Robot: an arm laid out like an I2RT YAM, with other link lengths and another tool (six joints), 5 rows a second.
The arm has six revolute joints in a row. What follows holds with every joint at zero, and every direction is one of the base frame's. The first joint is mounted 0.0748 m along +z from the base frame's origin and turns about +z. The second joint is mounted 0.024 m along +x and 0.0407 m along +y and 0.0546 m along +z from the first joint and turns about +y. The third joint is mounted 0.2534 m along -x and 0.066 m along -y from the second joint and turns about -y. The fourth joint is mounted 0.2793 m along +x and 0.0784 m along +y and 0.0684 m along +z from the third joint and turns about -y. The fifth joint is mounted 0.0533 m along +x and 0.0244 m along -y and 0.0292 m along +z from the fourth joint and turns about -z. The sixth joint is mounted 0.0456 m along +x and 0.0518 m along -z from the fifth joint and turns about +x. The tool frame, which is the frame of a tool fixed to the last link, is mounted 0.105 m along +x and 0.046 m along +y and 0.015 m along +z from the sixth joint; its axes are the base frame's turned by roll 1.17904, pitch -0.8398 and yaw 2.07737 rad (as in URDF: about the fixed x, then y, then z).
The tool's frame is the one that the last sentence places.
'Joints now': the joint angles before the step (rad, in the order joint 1, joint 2, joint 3, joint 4, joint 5, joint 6). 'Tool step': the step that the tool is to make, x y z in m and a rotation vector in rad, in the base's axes. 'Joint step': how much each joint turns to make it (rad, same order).
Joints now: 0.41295 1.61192 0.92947 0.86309 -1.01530 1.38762
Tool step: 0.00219 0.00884 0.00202 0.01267 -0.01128 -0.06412
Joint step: 0.03623 -0.00001 -0.00003 -0.00076 0.09995 -0.01985
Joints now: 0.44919 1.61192 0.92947 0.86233 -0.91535 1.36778
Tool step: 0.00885 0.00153 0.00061 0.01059 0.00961 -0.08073
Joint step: 0.01640 -0.00001 -0.00041 -0.00761 0.09804 -0.00534
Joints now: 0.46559 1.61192 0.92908 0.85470 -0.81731 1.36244
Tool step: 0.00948 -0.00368 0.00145 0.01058 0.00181 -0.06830
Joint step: -0.00001 0.00001 0.00000 0.00154 0.06904 -0.00228
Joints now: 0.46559 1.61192 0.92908 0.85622 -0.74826 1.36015
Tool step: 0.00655 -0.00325 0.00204 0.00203 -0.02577 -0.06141
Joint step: 0.00000 0.00003 0.00039 0.00574 0.05875 -0.02708
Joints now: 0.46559 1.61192 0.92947 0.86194 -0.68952 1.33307
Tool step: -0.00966 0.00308 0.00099 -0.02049 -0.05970 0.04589
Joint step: -0.00229 0.00002 0.00002 0.01335 -0.05569 -0.04692
